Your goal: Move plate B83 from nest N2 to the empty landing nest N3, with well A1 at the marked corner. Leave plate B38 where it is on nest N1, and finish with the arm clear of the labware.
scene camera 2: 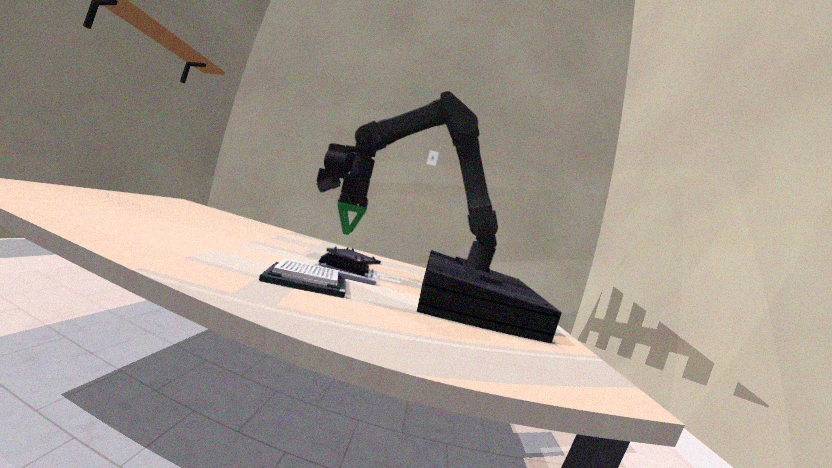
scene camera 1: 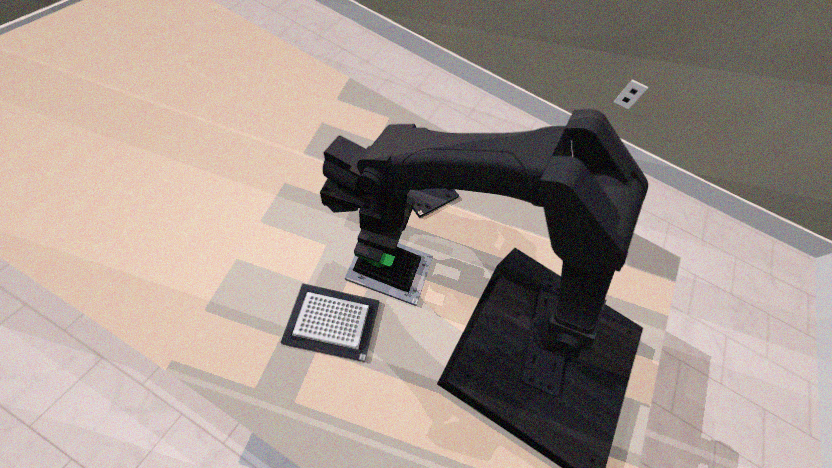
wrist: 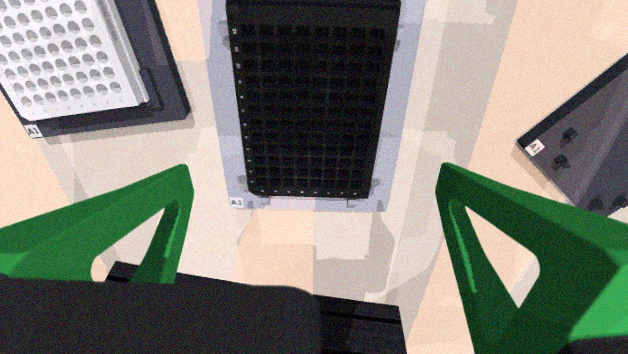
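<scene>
My gripper [scene camera 1: 384, 260] [scene camera 2: 347, 231] [wrist: 314, 177] is open and empty, above the black plate [scene camera 1: 402, 276] [scene camera 2: 345, 265] [wrist: 309, 115]. That plate lies in the light grey nest [scene camera 1: 382, 287] [scene camera 2: 363, 279] [wrist: 227, 125], with column 12 far from me and its lower left corner beside the nest's A1 tag in the wrist view. The white plate [scene camera 1: 330, 318] [scene camera 2: 305, 271] [wrist: 62, 62] lies in a dark nest [scene camera 1: 372, 308] [scene camera 2: 302, 285] [wrist: 172, 95]. Another dark nest [scene camera 1: 436, 200] [scene camera 2: 357, 256] [wrist: 585, 165] is partly hidden; its visible part holds no plate. Plate and nest names are not readable.
The arm's black base box [scene camera 1: 482, 349] [scene camera 2: 488, 305] stands on the table [scene camera 1: 133, 244] [scene camera 2: 174, 232] to the right of the nests in both scene views. The white plate's nest is close beside the light grey nest. A shelf [scene camera 2: 165, 40] hangs on the wall, away from the arm.
</scene>
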